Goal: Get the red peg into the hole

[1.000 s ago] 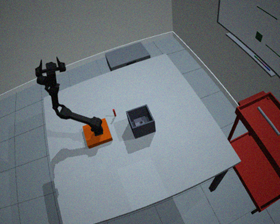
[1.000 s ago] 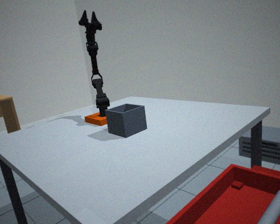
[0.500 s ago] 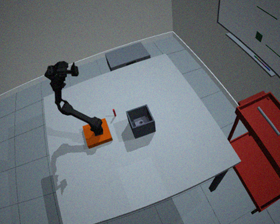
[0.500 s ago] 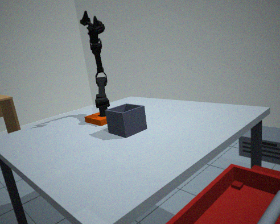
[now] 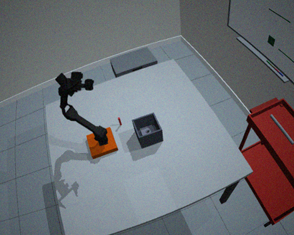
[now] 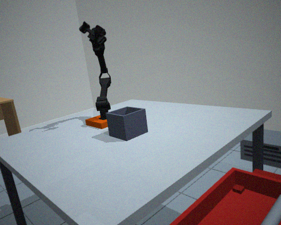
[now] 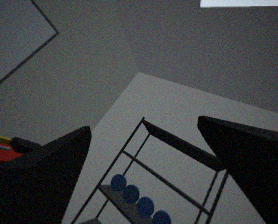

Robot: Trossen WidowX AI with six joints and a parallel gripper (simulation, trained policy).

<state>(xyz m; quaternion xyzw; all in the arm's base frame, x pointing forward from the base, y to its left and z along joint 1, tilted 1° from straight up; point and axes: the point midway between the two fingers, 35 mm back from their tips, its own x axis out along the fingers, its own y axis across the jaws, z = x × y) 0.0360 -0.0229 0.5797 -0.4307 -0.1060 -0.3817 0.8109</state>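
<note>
The red peg is 60 cm below my gripper tip, 17 cm to the left of it and 9 cm ahead of it. The rest, counted from my gripper tip: grey plate (59 cm below, 26 cm ahead).
</note>
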